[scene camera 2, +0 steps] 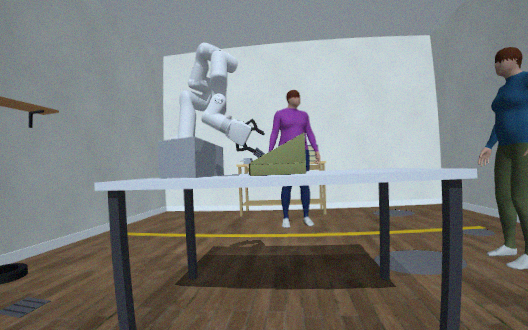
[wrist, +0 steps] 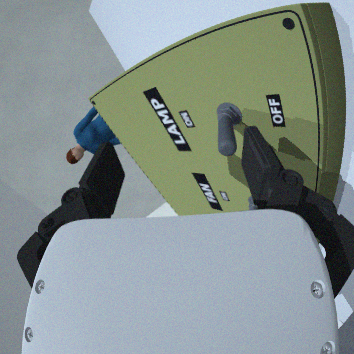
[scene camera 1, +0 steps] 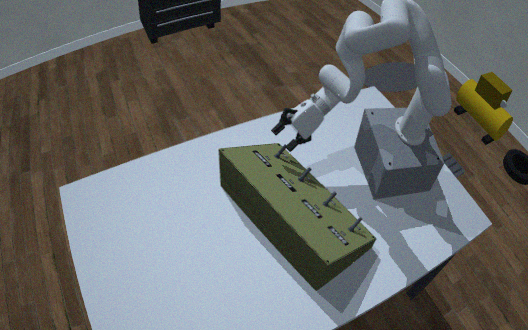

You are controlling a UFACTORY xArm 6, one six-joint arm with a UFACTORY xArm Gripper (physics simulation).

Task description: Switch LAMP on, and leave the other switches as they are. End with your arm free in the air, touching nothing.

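Frame: origin at the arm's base, x left, y back, z up, level; metres.
Seen in the pictures: gripper, between the fingertips: [scene camera 2: 260, 143] [wrist: 178, 150] [scene camera 1: 280, 141]; arm's base, origin of its link: [scene camera 2: 185, 143] [scene camera 1: 410, 131].
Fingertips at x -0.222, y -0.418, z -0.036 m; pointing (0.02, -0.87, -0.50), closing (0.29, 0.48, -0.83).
Offsets run from my fingertips to a thing's top centre. "pt": to the spot under its first point.
A green sloped switch box [scene camera 1: 265, 182] [scene camera 2: 280, 169] [wrist: 215, 65] stands on the table, with levers in a row. The LAMP lever @(dx +0.008, dy +0.003, dz -0.019 m) [scene camera 1: 281, 151] [wrist: 227, 134] stands between its ON label @(pt dx +0.013, dy -0.056, dz -0.035 m) [wrist: 186, 119] and OFF label @(pt dx +0.007, dy +0.020, dz -0.074 m) [wrist: 275, 110]; its tip points towards the wrist camera, and its setting is hard to tell. My gripper [scene camera 1: 283, 138] [scene camera 2: 261, 144] [wrist: 178, 150] is open and empty at the LAMP end. In the wrist view its right fingertip is close to the lever on the OFF side; whether they touch cannot be told. The left finger is beyond the ON side.
The FAN lever @(dx +0.128, dy +0.010, dz -0.019 m) [scene camera 1: 305, 174] is beside LAMP, mostly hidden by the gripper body in the wrist view. Two more levers [scene camera 1: 330, 199] [scene camera 1: 356, 225] follow along the box. The arm's grey pedestal [scene camera 1: 367, 165] [scene camera 2: 175, 157] stands on the white table [scene camera 1: 150, 225] [scene camera 2: 350, 177].
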